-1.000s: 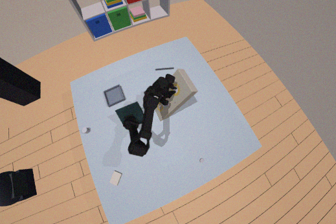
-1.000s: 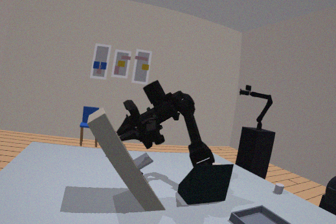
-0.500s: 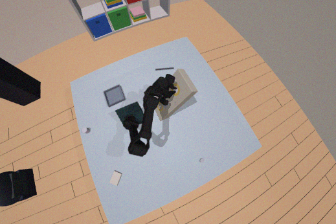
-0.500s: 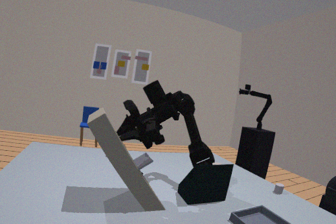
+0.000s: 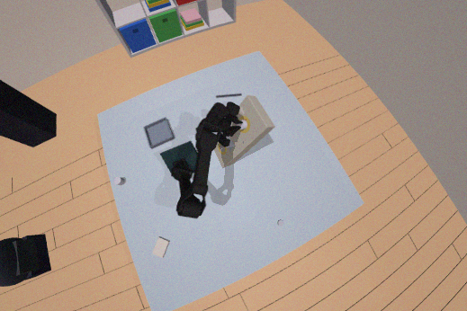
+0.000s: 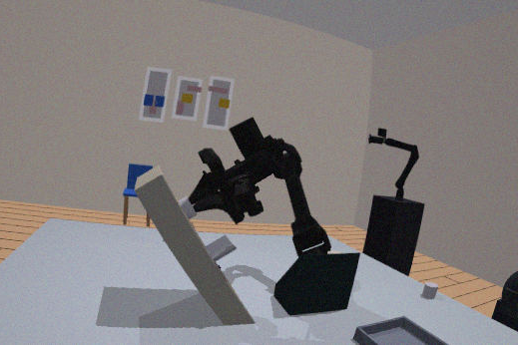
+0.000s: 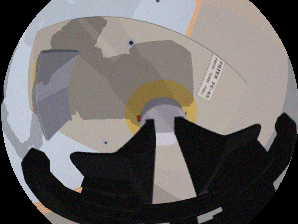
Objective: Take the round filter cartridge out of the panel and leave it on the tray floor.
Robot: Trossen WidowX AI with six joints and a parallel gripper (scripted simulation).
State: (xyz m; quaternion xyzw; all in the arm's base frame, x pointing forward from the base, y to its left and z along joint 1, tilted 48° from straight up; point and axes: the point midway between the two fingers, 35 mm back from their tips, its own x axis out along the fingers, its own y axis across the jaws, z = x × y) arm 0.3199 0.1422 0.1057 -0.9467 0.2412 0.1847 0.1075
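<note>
The tan service panel is 90 mm below my gripper tip and 20 mm behind it. Round my gripper tip: grey tray (430 mm behind, 260 mm to the left, 230 mm below); pale card (610 mm behind, 370 mm to the right, 230 mm below); round filter cartridge (10 mm below, 10 mm ahead).
</note>
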